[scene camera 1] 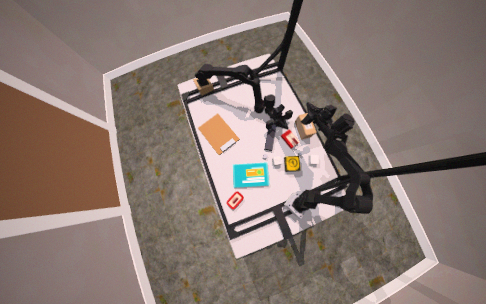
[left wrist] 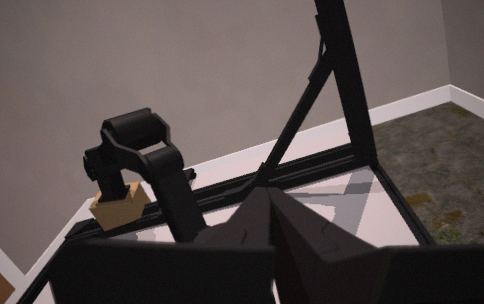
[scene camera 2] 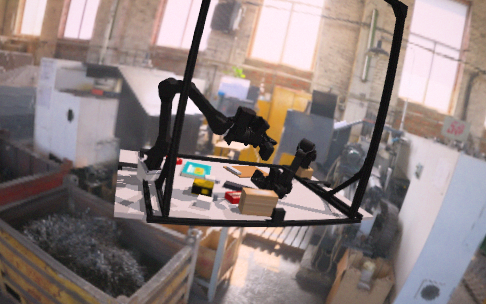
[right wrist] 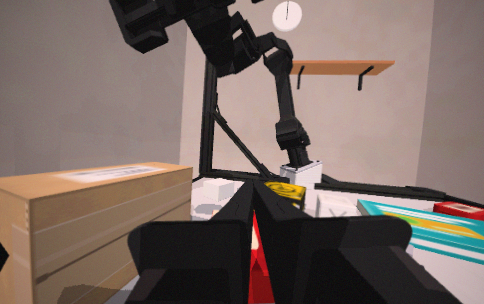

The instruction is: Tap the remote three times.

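The remote, a long dark grey bar point(scene camera 1: 269, 140) point(scene camera 2: 233, 185), lies flat on the white table point(scene camera 1: 260, 200). I cannot make it out in the wrist views. My right gripper point(scene camera 1: 285, 126) point(scene camera 2: 256, 178) point(right wrist: 252, 184) is shut and empty. It is low over the table beside the remote's upper end in scene camera 1, between it and a cardboard box. In the right wrist view, a red object shows below its fingers. My left gripper point(scene camera 1: 306, 119) point(scene camera 2: 268, 150) point(left wrist: 264, 199) is shut and empty, raised well above the table, over the box's side in scene camera 1.
The cardboard box point(scene camera 1: 306, 129) point(scene camera 2: 258, 201) point(right wrist: 105, 225) stands near a red and white object point(scene camera 1: 287, 136) point(scene camera 2: 232, 197). A yellow and black box point(scene camera 1: 292, 163) point(scene camera 2: 202, 187) sits between white cubes point(scene camera 1: 277, 162) point(scene camera 1: 314, 160). A teal box point(scene camera 1: 240, 181) and orange clipboard point(scene camera 1: 217, 131) lie left.
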